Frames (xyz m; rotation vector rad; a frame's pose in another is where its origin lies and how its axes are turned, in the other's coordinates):
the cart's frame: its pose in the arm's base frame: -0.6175 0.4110 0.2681 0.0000 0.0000 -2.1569
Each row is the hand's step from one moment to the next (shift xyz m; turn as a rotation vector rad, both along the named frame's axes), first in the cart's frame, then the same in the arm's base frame.
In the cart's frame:
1: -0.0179 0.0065 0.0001 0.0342 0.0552 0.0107
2: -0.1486 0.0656 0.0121 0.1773 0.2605 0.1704
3: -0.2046 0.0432 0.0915 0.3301 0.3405 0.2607
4: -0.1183 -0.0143 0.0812 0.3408 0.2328 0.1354
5: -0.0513 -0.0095 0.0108 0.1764 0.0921 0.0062
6: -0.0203 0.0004 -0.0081 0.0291 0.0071 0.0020
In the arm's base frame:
1: 0.0153 0.0113 0.0001 0.0271 -0.0590 0.0107
2: 0.1368 0.0875 0.0121 0.1190 -0.2918 0.1704
3: 0.1492 0.1466 0.0915 0.1011 -0.4633 0.2607
4: 0.0535 0.1065 0.0812 0.0054 -0.4127 0.1354
5: 0.0205 0.0480 0.0108 -0.0208 -0.1979 0.0062
6: 0.0116 0.0167 -0.0081 -0.0102 -0.0282 0.0020

